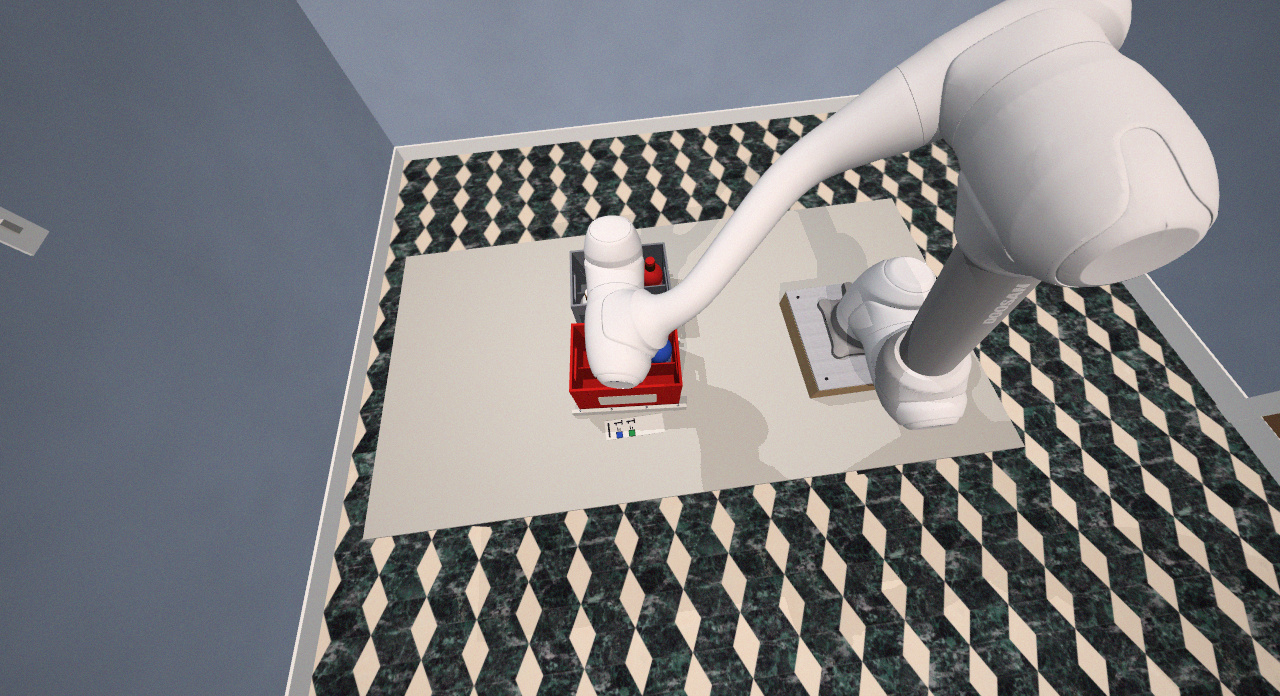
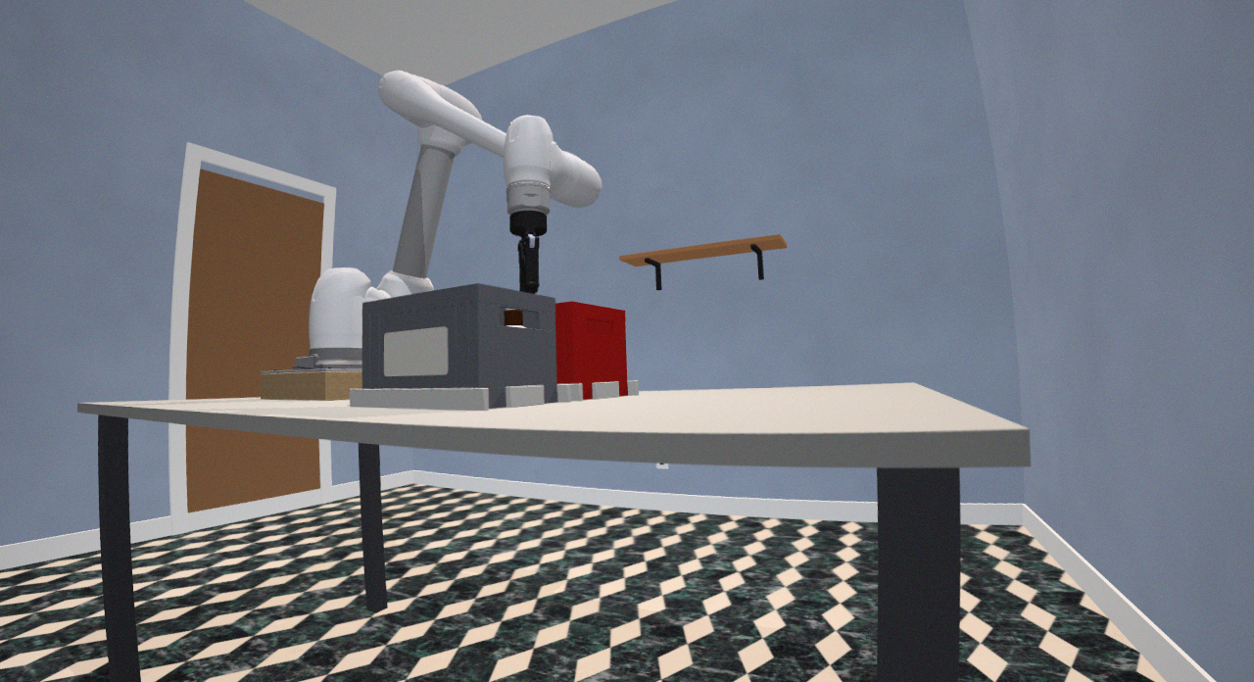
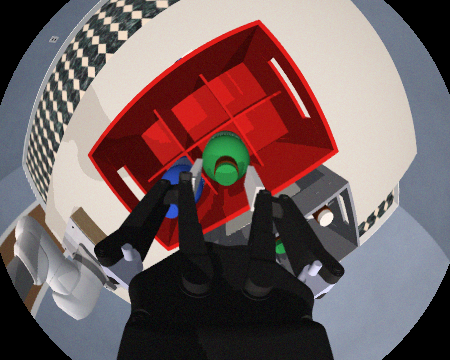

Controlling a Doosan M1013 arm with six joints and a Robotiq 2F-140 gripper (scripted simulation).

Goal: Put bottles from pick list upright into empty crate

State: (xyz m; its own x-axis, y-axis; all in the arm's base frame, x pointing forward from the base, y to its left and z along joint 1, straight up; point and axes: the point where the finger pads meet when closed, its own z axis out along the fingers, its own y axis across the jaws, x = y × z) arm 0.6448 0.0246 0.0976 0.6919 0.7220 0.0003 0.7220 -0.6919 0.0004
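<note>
Right now the green-label bottle is 8 cm below my hand. From my hand the other things lie so: white-label bottle 9 cm ahead, 15 cm to the right, 8 cm below; blue-label bottle 9 cm behind, 1 cm to the left, 8 cm below; red crate 5 cm to the left, 9 cm below.
</note>
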